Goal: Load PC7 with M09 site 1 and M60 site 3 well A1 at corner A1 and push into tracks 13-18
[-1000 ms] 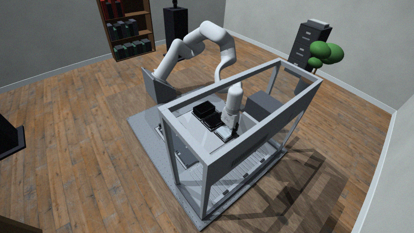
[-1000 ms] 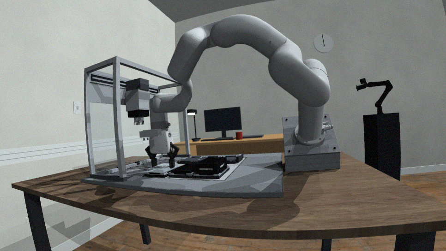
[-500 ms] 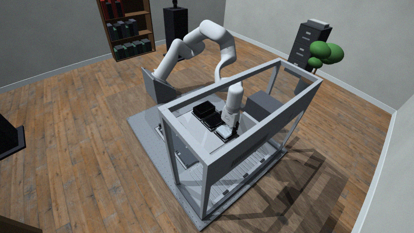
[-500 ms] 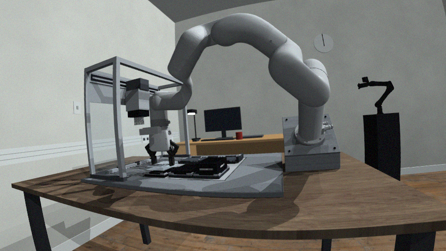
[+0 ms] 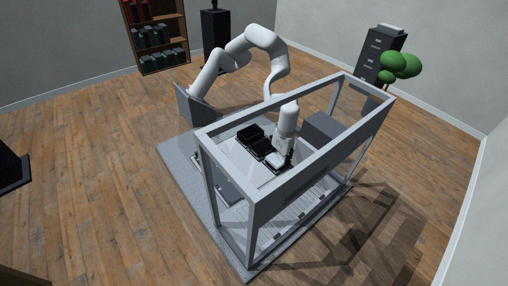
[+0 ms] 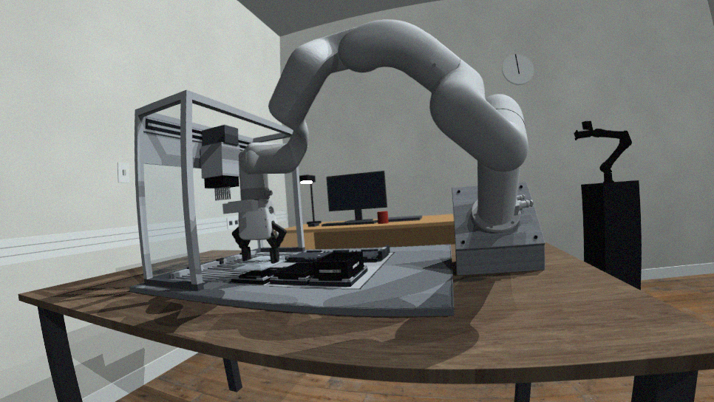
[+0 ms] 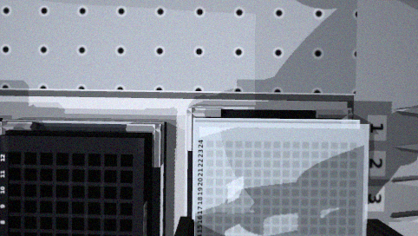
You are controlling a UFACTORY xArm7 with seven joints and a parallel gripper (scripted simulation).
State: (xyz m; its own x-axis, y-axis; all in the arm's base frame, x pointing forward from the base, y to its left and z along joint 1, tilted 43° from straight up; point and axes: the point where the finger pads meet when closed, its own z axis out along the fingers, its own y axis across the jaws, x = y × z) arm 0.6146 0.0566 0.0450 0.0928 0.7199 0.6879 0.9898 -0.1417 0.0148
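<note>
Now: the nest S3 40 mm below my hand. From my hand the other things lie so: deep-well block M09: 220 mm behind, 10 mm to the left, 20 mm below; then plate M06: 110 mm behind, 30 mm below; then plate M60: 10 mm below.
</note>
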